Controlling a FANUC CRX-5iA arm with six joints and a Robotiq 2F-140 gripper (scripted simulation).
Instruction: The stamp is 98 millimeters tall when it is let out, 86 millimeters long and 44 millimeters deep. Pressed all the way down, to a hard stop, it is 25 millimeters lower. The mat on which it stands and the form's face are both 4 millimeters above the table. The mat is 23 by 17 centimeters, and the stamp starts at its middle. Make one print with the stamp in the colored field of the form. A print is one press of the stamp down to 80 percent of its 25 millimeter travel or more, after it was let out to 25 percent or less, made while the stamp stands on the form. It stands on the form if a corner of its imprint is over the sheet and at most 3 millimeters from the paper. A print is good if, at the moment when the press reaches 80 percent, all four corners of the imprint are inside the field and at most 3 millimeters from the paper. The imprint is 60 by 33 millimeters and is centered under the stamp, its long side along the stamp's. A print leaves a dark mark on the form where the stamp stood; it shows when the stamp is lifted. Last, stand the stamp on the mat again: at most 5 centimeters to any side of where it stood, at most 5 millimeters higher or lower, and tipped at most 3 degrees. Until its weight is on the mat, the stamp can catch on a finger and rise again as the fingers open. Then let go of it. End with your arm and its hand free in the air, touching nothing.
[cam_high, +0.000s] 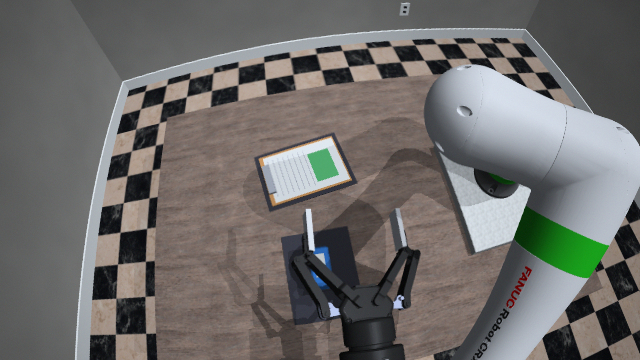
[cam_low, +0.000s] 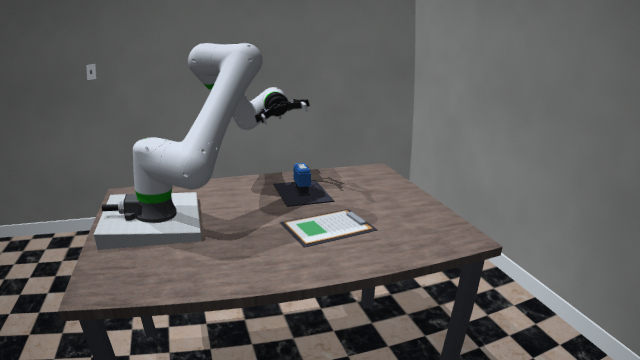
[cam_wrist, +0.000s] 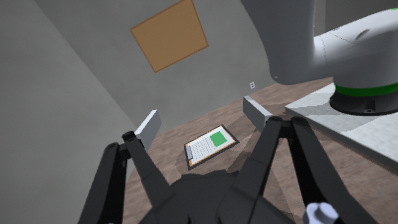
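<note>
The blue stamp lies 250 mm below my hand, 60 mm ahead of it and 20 mm to the left of it. The rest, counted from my hand: form 300 mm below, 280 mm to the right, 80 mm ahead; then mat 300 mm below, 60 mm ahead, 20 mm to the left.
</note>
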